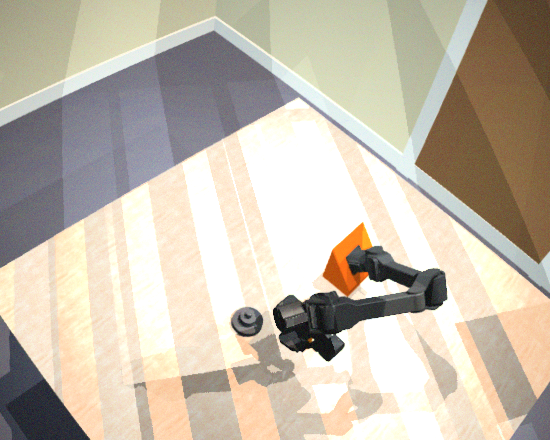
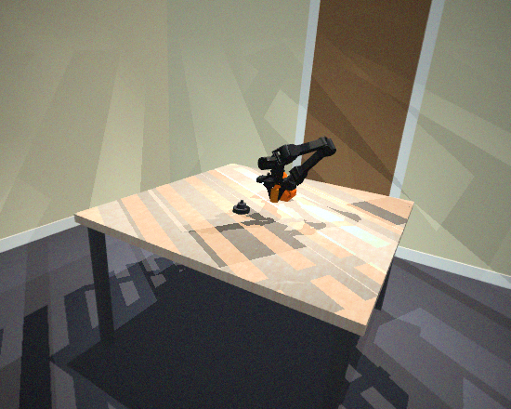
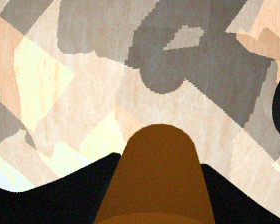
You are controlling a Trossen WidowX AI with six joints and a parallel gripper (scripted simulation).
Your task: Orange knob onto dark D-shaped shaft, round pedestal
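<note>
Now: the dark round pedestal 20 mm ahead of my gripper tip, 160 mm to the right of it and 60 mm below it. Also, from my gripper tip: orange knob (20 mm above).
</note>
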